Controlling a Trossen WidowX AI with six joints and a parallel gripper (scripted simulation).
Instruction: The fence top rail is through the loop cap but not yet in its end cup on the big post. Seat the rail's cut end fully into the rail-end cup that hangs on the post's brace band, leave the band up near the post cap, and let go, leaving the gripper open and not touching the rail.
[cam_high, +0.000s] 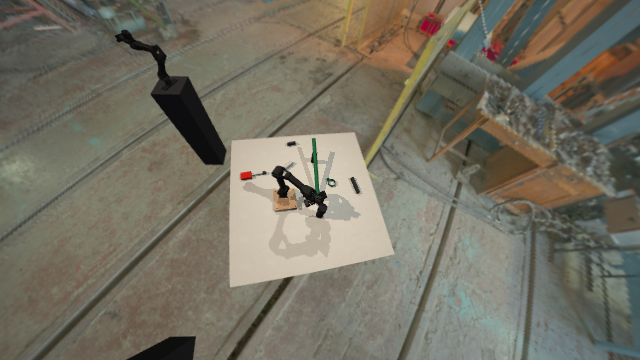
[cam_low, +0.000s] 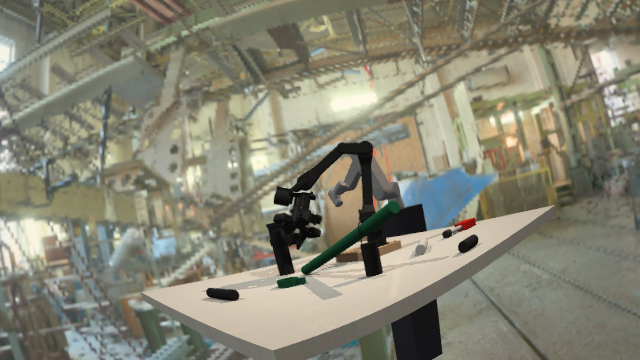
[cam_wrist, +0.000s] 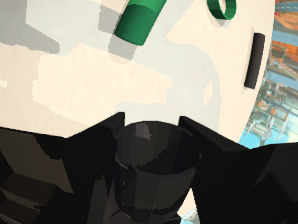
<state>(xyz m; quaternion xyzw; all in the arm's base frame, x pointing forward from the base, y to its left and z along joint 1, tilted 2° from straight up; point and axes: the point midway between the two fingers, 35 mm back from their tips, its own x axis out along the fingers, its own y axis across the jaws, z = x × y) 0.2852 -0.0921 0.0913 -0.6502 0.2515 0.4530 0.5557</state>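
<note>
Now: the short green piece 21 cm to the left of my gripper tip, 14 cm ahead of it and 9 cm below it. The rest, counted from my gripper tip: grey piece (37 cm to the left, 28 cm behind, 8 cm below); then black loop-cap post (45 cm to the left, 2 cm behind); then red-handled tool (56 cm behind, 29 cm to the left, 9 cm below).
</note>
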